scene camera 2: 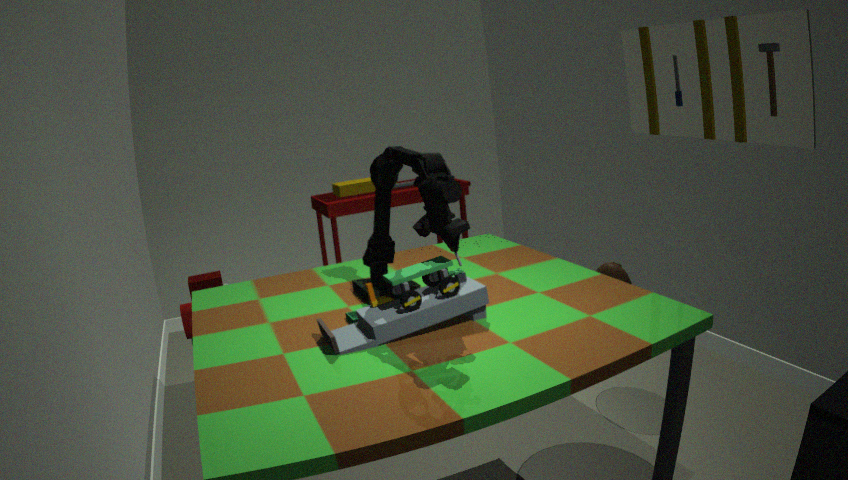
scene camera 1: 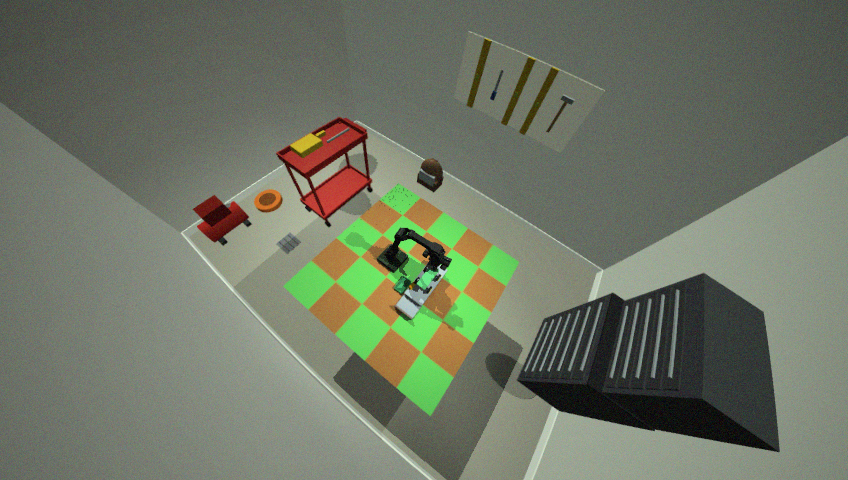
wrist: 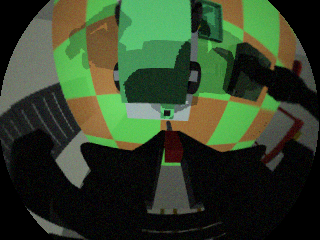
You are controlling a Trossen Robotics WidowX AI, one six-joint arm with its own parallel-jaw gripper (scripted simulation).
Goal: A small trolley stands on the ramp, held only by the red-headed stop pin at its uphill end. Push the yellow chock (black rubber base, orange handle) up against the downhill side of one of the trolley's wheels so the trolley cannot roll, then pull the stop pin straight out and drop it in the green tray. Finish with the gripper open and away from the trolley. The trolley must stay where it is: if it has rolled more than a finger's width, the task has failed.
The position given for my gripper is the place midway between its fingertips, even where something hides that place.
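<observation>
A grey ramp (scene camera 2: 389, 321) is part of what I see here, and the wrist view has the ramp (wrist: 143, 111) too. There is a stop pin as well, and it is held by my gripper (scene camera 2: 454, 251). That same gripper (wrist: 170, 133) also appears in the view from my wrist.
</observation>
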